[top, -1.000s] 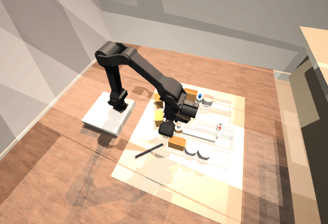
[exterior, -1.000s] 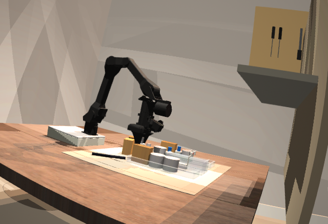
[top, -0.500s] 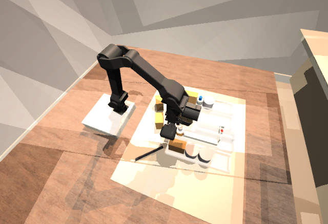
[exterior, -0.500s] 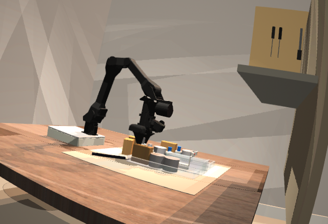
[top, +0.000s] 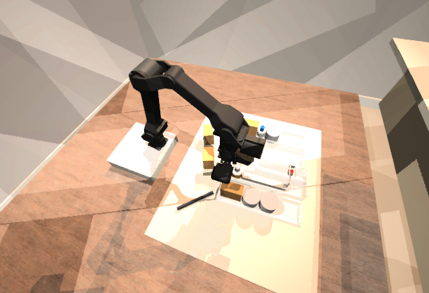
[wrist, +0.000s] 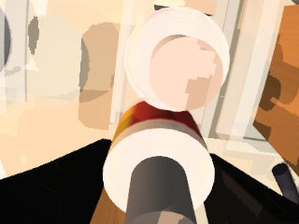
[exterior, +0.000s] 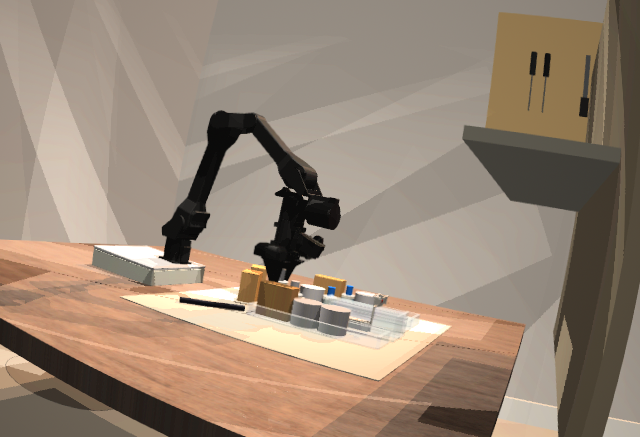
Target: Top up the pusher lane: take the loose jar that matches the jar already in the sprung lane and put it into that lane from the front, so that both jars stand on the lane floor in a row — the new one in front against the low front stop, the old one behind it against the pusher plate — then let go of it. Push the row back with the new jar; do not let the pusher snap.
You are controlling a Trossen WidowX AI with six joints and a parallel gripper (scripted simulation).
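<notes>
Now: the cream mat 80 mm ahead of my gripper tip, 30 mm to the left of it and 50 mm below it. The rest, counted from my gripper tip: shelf (520 mm ahead, 100 mm to the left, 320 mm above); red mark (220 mm ahead, 80 mm to the left, 20 mm above); black rod (50 mm behind, 150 mm to the right, 40 mm below).
</notes>
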